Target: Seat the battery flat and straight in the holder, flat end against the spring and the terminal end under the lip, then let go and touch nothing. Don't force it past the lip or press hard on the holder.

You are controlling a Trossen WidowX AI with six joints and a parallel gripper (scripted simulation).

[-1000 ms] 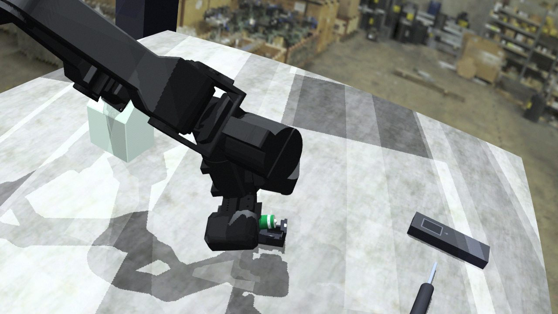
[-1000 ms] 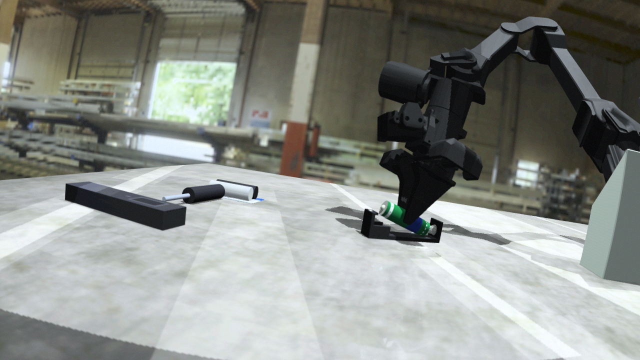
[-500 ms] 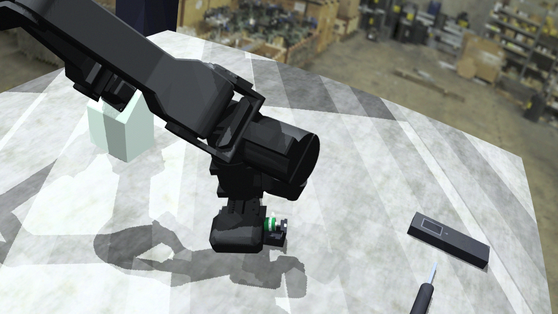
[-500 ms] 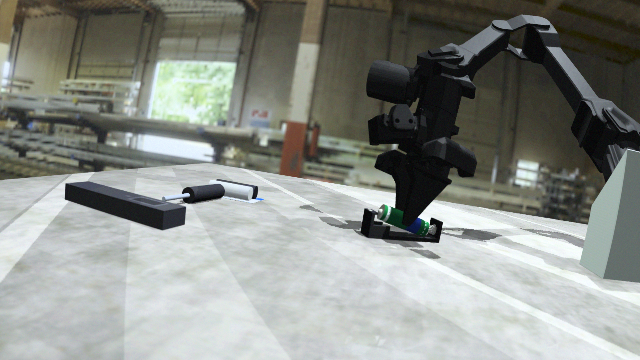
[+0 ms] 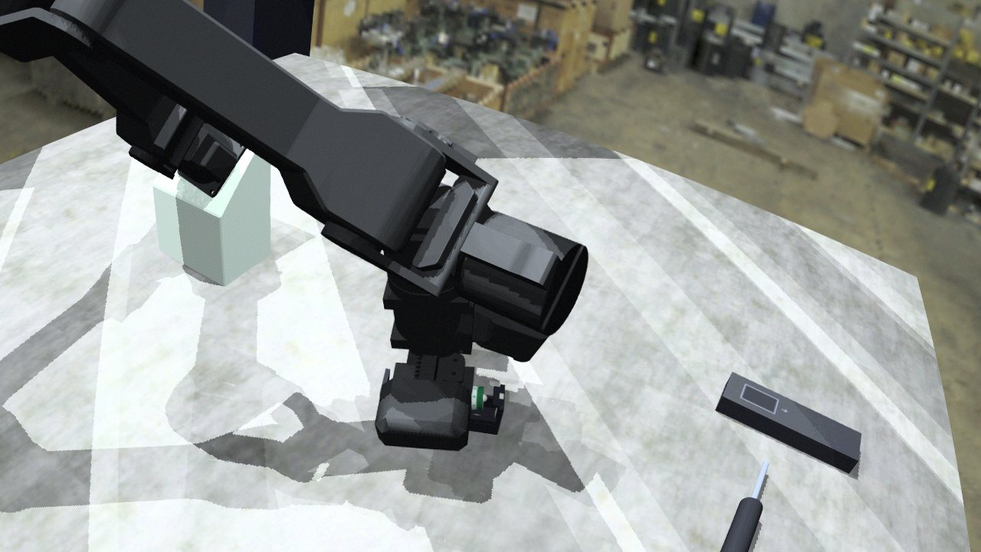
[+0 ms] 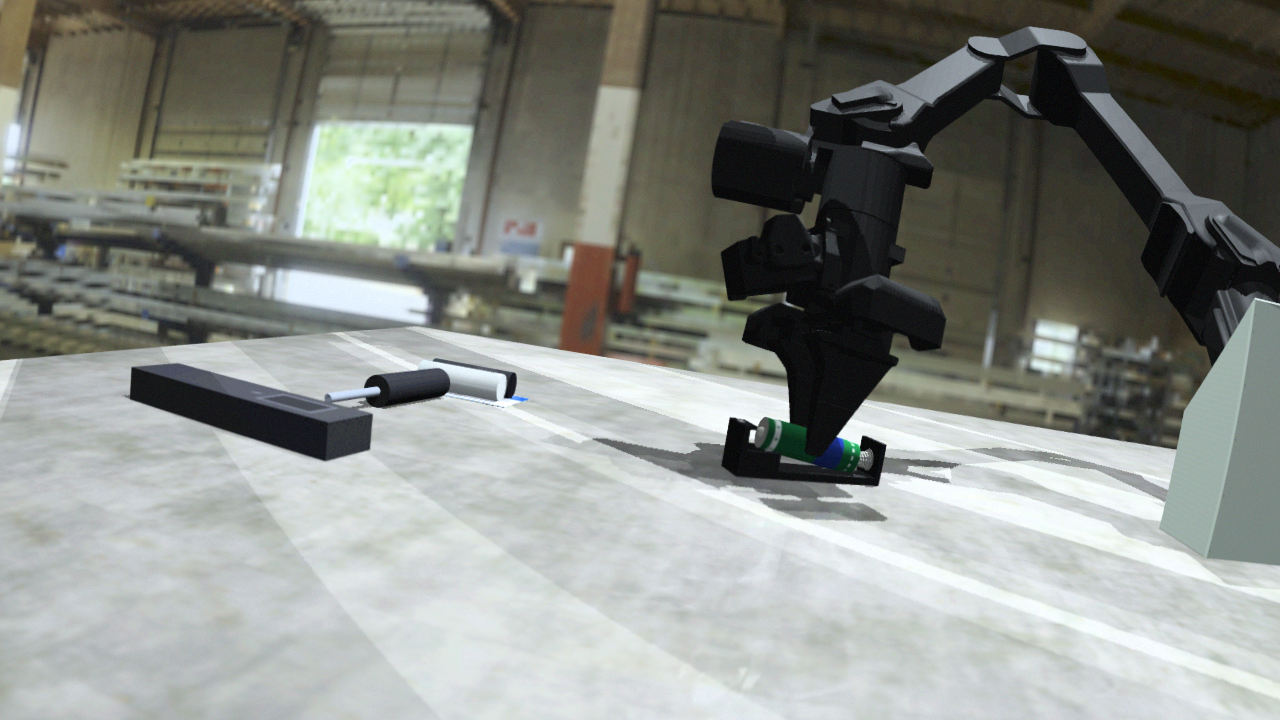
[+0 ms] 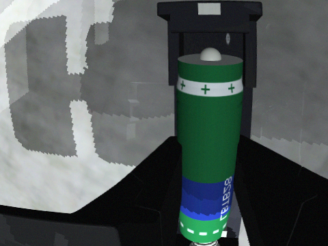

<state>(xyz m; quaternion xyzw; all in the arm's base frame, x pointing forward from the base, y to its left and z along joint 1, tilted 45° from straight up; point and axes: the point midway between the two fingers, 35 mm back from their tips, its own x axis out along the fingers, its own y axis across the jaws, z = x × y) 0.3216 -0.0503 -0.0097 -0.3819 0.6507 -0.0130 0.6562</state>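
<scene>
The battery is 10 mm above my gripper tip. The rest, counted from my gripper tip: black-handled tool (280 mm ahead, 50 mm to the left); then long black box (290 mm ahead, 190 mm to the left).
</scene>
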